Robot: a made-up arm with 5 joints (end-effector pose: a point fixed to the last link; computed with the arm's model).
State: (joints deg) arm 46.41 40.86 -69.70 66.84 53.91
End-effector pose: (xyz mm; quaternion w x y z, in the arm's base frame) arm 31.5 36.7 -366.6 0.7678 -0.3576 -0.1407 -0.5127
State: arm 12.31 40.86 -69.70 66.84 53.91
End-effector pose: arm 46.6 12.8 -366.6 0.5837 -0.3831 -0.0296 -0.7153
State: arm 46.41 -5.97 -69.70 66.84 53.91
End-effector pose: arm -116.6 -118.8 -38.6 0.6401 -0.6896 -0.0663 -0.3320
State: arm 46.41 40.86 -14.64 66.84 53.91
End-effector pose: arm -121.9 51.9 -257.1 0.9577 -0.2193 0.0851 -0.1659
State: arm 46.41 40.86 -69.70 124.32 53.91
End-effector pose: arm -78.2 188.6 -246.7 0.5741 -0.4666 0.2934 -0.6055
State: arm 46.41 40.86 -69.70 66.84 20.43
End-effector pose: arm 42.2 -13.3 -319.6 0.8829 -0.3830 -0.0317 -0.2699
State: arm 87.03 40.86 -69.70 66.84 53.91
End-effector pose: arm 0.0 48.4 -366.6 0.8980 -0.2865 -0.2560 -0.2144
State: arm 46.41 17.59 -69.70 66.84 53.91
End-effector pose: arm -65.5 -65.1 -225.9 0.7193 -0.5337 -0.1059 -0.4319
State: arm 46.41 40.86 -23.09 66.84 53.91
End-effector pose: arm -102.6 59.6 -278.9 0.9421 -0.2447 0.0504 -0.2237
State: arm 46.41 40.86 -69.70 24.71 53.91
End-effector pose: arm 192.7 -3.9 -366.7 0.7905 -0.2193 -0.4427 -0.3619
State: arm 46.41 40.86 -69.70 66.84 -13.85
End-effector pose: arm 90.0 -55.6 -288.3 0.9232 -0.3753 0.0826 0.0023
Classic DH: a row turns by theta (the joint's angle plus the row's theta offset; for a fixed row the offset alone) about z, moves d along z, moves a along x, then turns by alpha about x. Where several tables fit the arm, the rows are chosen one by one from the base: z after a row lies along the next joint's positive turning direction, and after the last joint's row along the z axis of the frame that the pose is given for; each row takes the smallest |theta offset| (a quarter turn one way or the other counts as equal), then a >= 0, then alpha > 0; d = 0 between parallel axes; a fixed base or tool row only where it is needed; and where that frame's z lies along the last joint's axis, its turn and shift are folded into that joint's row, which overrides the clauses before.
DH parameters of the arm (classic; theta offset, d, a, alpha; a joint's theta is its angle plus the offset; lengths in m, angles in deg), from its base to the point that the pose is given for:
joint 1: 0 0.0453 0.3196 90
joint 2: 90 0.0756 0.055 90
joint 3: 0 -0.2434 0.0107 90
joint 4: 90 0.2091 0.0323 -90
joint 5: -56.15 0 -0.1206 180
tool (fixed): -56.15 -0.2138 0 0

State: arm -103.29 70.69 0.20 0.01 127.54
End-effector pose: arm 155.5 -422.8 -238.9 0.3492 -0.1229 0.5652 0.7372
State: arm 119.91 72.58 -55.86 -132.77 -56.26
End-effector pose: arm -228.8 85.4 -59.8 0.2412 -0.1102 0.9461 0.1859
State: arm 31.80 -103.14 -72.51 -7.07 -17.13
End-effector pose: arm 361.9 -57.9 280.6 0.2899 -0.4121 0.5515 0.6648
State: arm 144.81 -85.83 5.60 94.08 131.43
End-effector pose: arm -466.4 27.6 508.9 0.0004 -0.7031 -0.7111 0.0036
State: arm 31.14 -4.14 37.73 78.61 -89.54
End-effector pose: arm -159.6 60.7 90.2 0.1814 0.5299 0.4204 0.7139
